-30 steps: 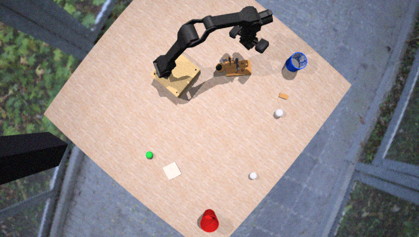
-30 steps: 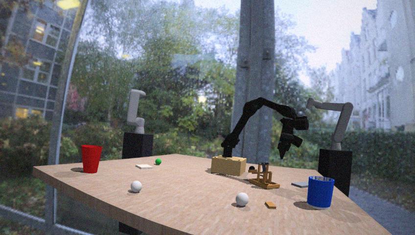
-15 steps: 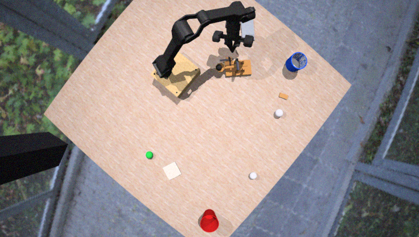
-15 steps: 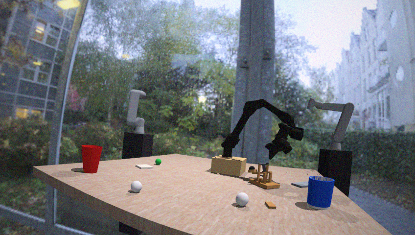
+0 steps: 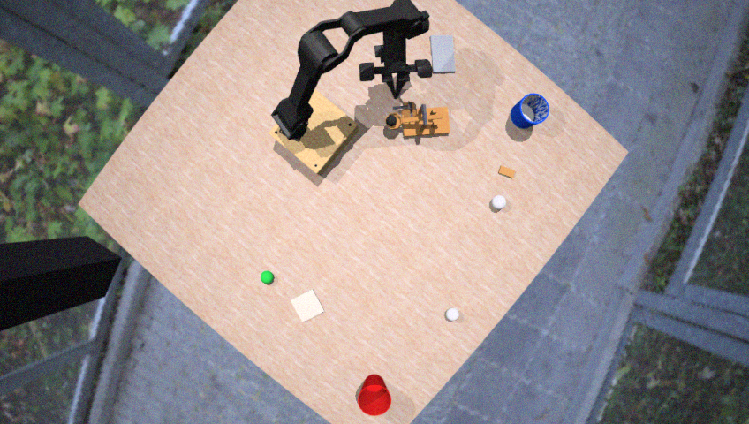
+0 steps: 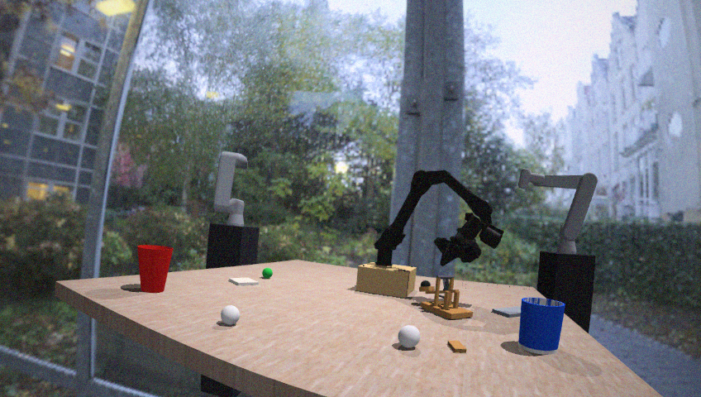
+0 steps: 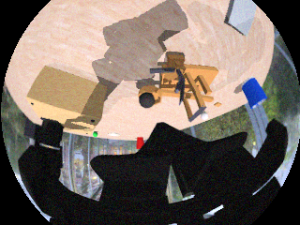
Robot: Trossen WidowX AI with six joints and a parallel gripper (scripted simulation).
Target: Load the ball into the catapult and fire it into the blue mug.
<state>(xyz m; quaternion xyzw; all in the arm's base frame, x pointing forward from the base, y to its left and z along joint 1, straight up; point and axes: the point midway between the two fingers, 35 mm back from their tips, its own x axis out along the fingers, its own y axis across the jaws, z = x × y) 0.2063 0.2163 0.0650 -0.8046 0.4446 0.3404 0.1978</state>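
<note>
My gripper tip is 7 cm above the black ball, 5 cm to the left of it and 1 cm short of it. From my gripper tip the other things lie so: small orange block: 40 cm ahead, 12 cm below; then grey block: 23 cm to the left, 12 cm below, 5 cm ahead; then blue mug: 37 cm ahead, 18 cm to the left, 10 cm below.
</note>
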